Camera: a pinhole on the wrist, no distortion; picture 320 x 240 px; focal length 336.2 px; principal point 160.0 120.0 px. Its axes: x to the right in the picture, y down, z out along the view. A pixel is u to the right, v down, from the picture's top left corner.
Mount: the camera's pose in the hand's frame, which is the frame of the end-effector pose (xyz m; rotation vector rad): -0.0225 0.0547 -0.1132 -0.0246 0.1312 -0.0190
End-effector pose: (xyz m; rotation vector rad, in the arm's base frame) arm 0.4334 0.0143 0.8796 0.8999 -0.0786 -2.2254
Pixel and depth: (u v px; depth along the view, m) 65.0 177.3 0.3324
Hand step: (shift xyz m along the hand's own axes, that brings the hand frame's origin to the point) -0.0711 0.1210 0.2270
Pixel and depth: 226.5 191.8 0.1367
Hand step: 0.0227 0.0865 0.0180
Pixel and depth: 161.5 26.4 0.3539
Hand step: 0.0237 -0.0356 0.2399
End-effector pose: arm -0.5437 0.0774 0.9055 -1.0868 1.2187 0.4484
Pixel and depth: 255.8 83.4 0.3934
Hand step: 0.1394 0.0187 0.2632
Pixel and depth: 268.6 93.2 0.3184
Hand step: 0.1207 0.0346 0.1896
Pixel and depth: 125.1 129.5 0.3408
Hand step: -0.0127 0.0730 0.2289
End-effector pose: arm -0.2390 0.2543 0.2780 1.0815 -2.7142 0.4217
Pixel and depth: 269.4 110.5 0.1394
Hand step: 0.0407 0.0531 0.0191
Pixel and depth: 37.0 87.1 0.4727
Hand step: -0.1328 0.0230 0.3791
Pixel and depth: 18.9 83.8 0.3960
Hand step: -0.1361 0.0247 0.3021
